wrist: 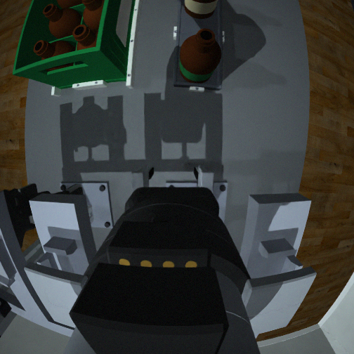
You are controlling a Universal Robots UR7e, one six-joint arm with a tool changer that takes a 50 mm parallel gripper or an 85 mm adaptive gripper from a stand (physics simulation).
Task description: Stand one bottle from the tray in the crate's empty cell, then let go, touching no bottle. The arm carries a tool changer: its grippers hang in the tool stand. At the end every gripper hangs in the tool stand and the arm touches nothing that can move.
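The parallel gripper (174, 173) is on the arm, fingertips apart with nothing between them. Its dark body lies between pale brackets of the tool stand (57, 215); whether it touches them I cannot tell. The tray (185, 28) is ahead of the fingertips at the top. A brown bottle with a green band (200, 56) stands upright at the tray's near end. A brown bottle with a cream label (201, 7) stands farther back, cut off by the view's edge. The green crate (109, 61) at upper left holds several brown bottles (64, 22). The empty cell cannot be made out.
A second, black gripper (22, 202) hangs in the stand at the left, partly hidden. Bolted pale base plates (101, 205) lie beside the arm's gripper. White corner strips (131, 55) edge the crate. Shadows of the stand and tools fall across the grey table top (265, 125).
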